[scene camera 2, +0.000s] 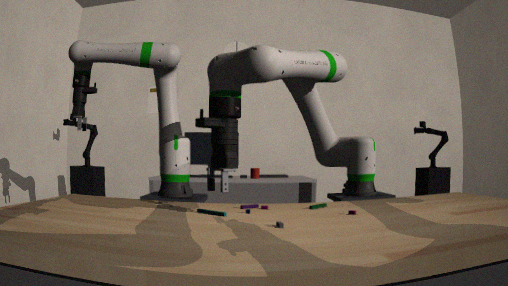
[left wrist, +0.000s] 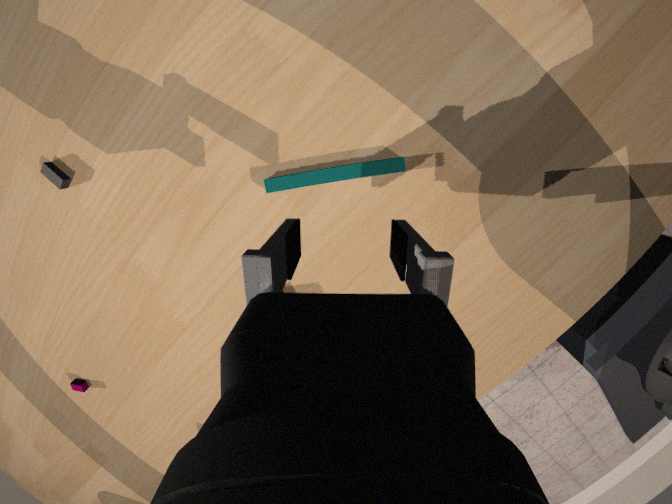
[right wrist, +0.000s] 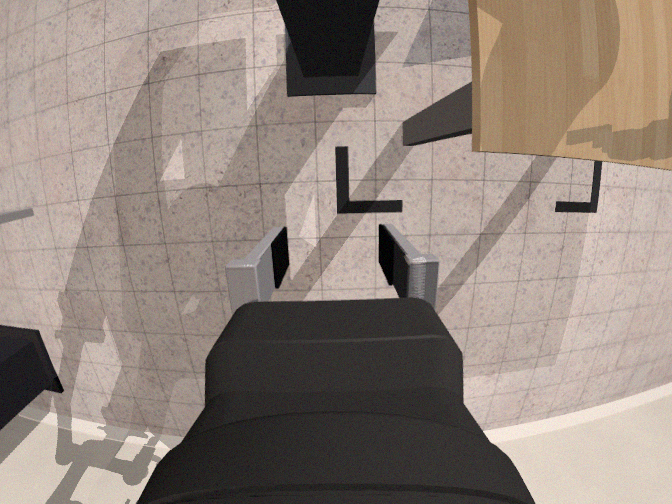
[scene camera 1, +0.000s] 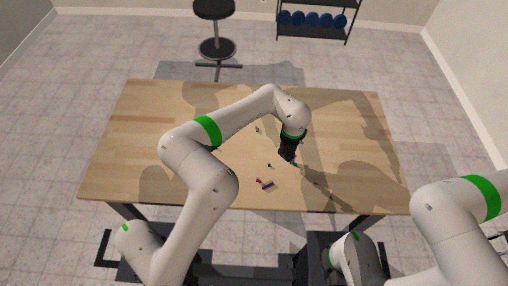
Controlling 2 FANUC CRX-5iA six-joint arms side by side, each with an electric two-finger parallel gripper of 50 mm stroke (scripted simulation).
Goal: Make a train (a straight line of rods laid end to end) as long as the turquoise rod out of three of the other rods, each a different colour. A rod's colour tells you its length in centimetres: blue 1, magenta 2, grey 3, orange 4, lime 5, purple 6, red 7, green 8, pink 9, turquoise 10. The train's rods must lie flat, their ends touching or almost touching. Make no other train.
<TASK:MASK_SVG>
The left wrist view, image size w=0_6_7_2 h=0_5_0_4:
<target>my left gripper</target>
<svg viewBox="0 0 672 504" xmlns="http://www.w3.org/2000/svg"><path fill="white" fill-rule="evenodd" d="M150 503L549 504L523 453L511 440L499 433L476 399L475 351L448 309L454 258L447 251L435 251L406 220L392 220L390 259L400 281L405 280L411 294L279 293L282 292L287 279L292 280L301 257L300 219L286 219L260 249L248 249L241 256L246 308L221 347L221 398L196 437L178 451Z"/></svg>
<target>turquoise rod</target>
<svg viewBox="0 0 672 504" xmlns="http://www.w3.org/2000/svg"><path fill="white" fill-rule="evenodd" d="M404 157L324 168L264 179L266 193L336 181L405 172Z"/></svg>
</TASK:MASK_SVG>
